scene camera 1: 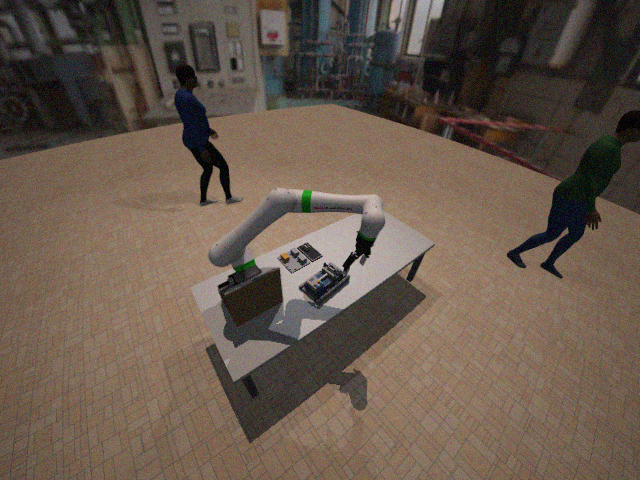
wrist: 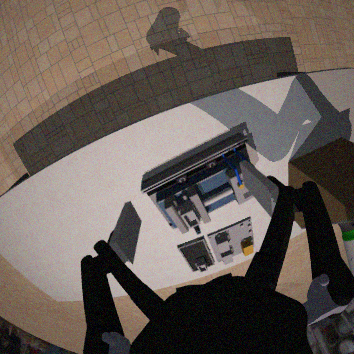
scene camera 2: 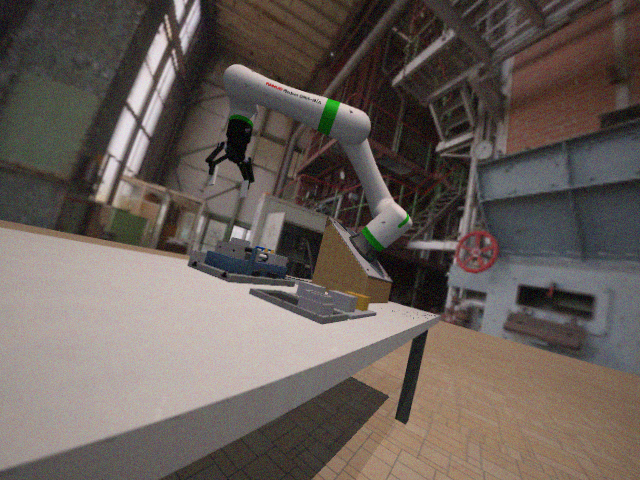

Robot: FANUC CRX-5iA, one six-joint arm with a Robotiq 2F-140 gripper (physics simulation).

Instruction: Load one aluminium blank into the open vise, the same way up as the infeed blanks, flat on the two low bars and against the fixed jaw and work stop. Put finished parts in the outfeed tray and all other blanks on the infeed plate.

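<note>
My gripper is open and empty, pointing down high above the table near the vise. The vise has a blue bed and grey jaws. A stepped grey piece shows at its left part in the wrist view; I cannot tell whether it is a blank or part of the vise. The infeed plate holds two grey blanks, one beside the other. The dark outfeed tray beside it holds a small grey part.
A yellow block stands on the infeed plate. The arm's brown pedestal stands at one end of the white table. Two people, one in blue and one in green, are on the floor beyond the table.
</note>
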